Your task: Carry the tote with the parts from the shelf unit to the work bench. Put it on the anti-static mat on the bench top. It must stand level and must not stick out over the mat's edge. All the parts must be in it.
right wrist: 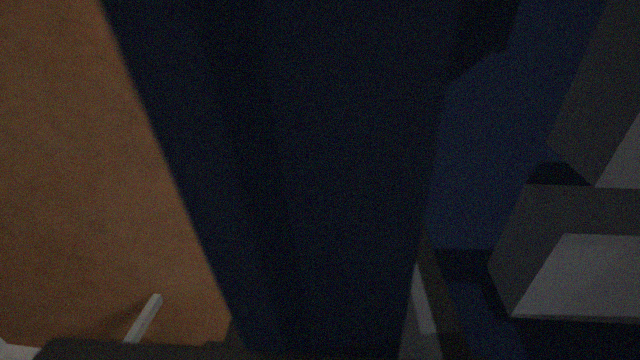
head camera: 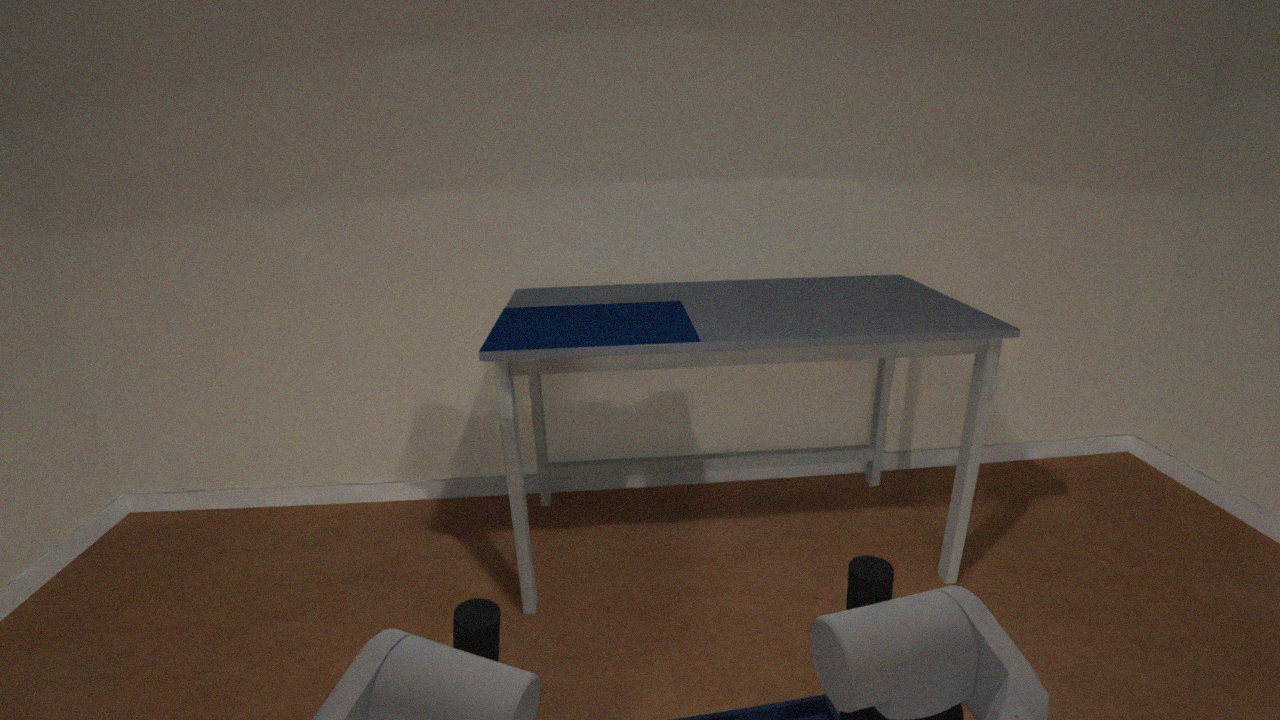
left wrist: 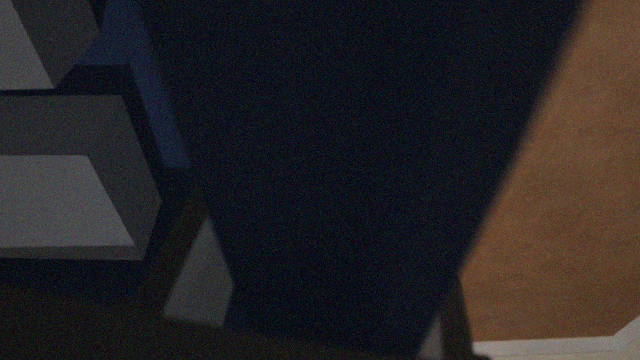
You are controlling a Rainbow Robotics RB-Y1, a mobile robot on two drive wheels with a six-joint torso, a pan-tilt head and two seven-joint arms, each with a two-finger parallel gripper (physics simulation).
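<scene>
The dark blue tote [head camera: 787, 710] [left wrist: 350, 150] [right wrist: 300, 150] is held between my two arms; in the head view a bit of its rim shows at the bottom edge. My left gripper [left wrist: 325, 300] is shut on one wall, my right gripper [right wrist: 343, 211] on another. Grey block-shaped parts lie inside, one low in the left wrist view [left wrist: 55, 200] and one low in the right wrist view [right wrist: 580, 275]. Most of the inside is hidden, so I cannot tell if all parts are there. The blue anti-static mat [head camera: 590, 324] lies on the left of the work bench [head camera: 805, 308], ahead of me.
The bench's front legs [head camera: 517, 501] [head camera: 968, 474] stand on the brown floor [head camera: 680, 573]. A beige wall [head camera: 626, 134] with a white skirting board [head camera: 313, 495] runs behind the bench. The shelf unit does not show.
</scene>
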